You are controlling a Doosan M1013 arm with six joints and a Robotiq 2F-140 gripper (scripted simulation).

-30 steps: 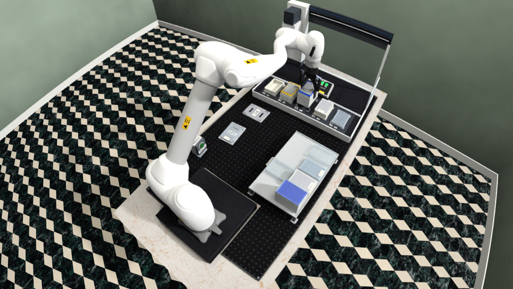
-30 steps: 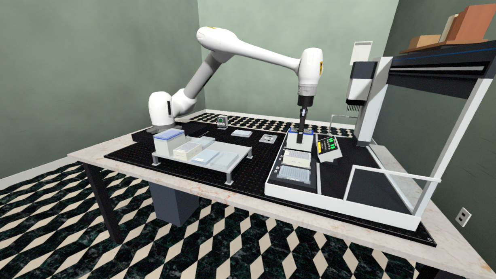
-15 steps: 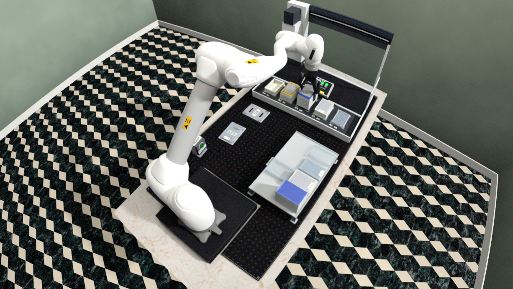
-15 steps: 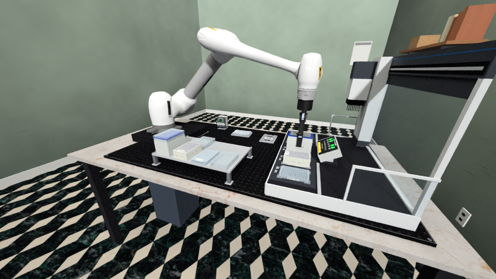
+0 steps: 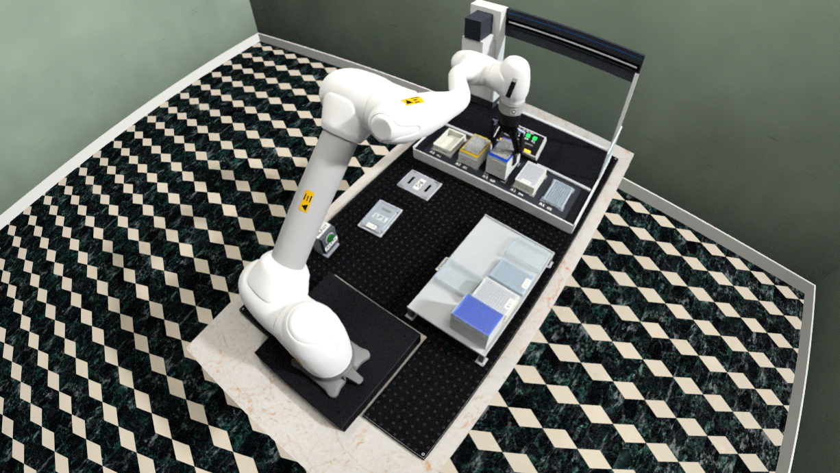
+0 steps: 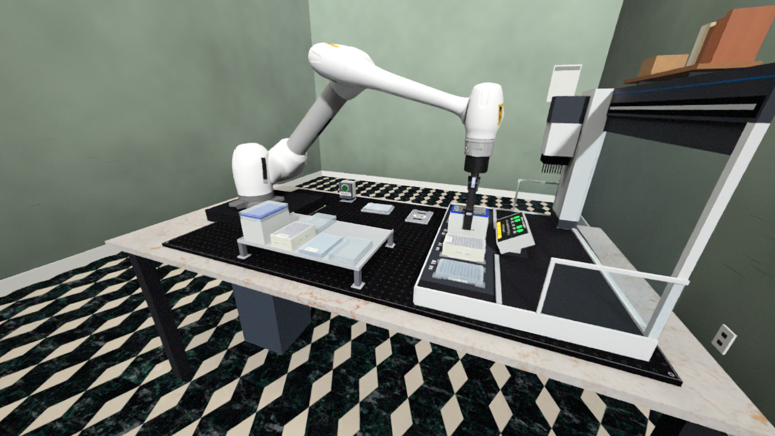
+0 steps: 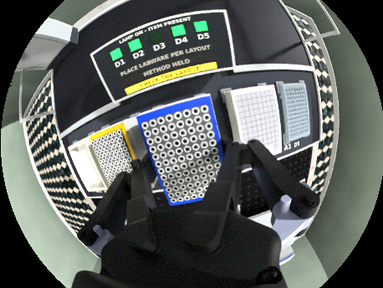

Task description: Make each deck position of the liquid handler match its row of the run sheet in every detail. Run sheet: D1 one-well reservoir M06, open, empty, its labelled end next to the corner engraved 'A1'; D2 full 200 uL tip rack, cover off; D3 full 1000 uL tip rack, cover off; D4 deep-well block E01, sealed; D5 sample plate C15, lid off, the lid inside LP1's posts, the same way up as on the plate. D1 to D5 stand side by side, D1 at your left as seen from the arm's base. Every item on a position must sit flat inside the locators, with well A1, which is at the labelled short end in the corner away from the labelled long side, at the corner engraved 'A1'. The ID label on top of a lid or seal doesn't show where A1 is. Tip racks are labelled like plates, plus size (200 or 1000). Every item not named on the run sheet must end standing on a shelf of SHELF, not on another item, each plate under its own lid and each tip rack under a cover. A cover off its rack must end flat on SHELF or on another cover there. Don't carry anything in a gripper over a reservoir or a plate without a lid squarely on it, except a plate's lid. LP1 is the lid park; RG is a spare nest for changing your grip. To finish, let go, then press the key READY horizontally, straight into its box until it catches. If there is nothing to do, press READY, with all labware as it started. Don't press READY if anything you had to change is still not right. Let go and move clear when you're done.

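The yellow-rimmed tip rack is 10 mm behind my hand, 120 mm to the left of it and 30 mm below it. The rest, counted from my hand: white one-well reservoir: 250 mm to the left, 70 mm below; then clear plate: 250 mm to the right, 70 mm below; then blue-rimmed tip rack: 10 mm behind, 10 mm to the right.
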